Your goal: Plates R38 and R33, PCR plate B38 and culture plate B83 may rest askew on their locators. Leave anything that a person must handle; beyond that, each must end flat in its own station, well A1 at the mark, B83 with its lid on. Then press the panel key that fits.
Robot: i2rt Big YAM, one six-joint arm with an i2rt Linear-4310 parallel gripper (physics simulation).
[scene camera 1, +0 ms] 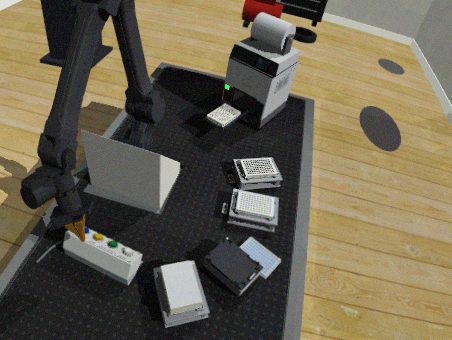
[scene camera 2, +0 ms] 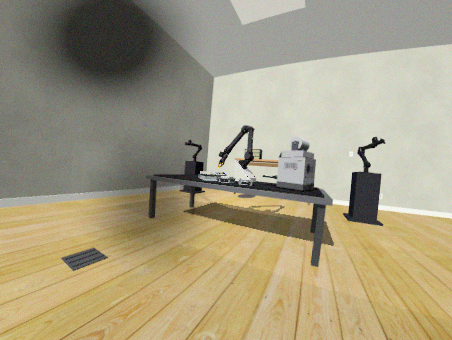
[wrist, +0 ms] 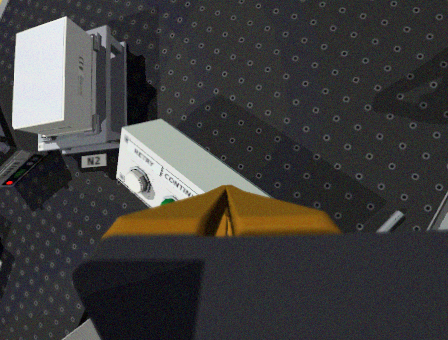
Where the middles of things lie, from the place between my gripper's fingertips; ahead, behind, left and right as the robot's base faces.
The dark station (wrist: pixel 27 155) lies 40 cm ahead of my hand, 11 cm to the left of it and 10 cm below it. Also, from my hand: pale blue-white well plate (scene camera 1: pixel 269 261) 47 cm ahead, 18 cm to the left, 13 cm below.
